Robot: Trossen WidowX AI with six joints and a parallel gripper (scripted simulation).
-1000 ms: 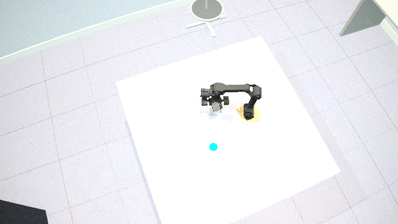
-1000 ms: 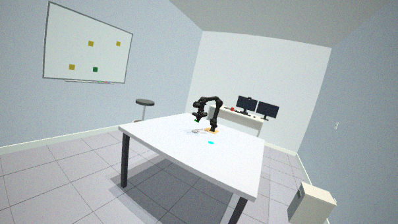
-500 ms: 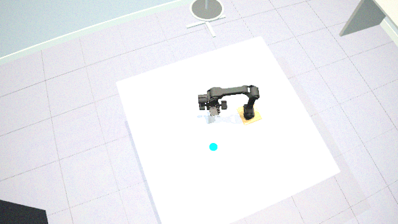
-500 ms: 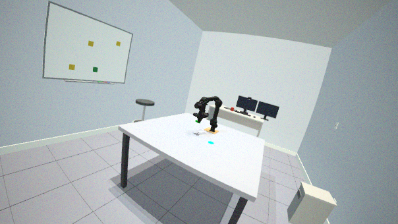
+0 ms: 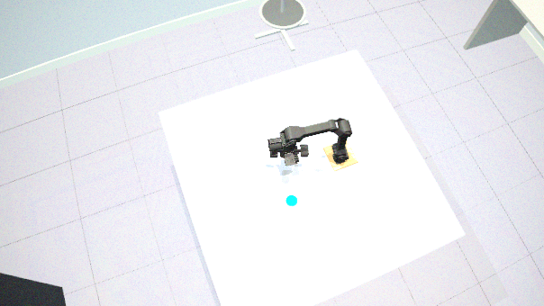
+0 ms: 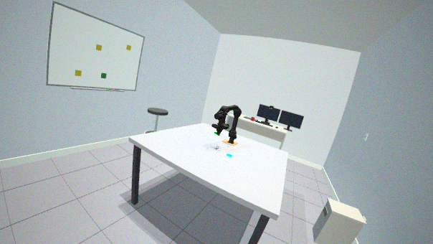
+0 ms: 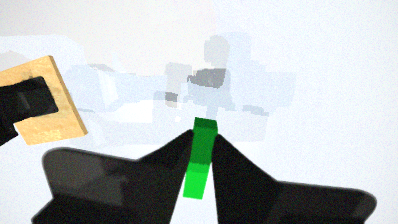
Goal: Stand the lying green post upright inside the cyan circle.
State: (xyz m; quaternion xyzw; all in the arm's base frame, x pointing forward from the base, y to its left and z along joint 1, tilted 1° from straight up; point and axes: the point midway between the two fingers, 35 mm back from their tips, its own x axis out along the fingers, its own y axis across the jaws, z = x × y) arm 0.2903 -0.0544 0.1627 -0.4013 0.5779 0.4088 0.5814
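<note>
Right now my gripper tip is 180 mm to the right of the cyan circle, 140 mm above it and 50 mm short of it. Round my gripper tip: green post: 20 mm to the right, 10 mm behind.
</note>
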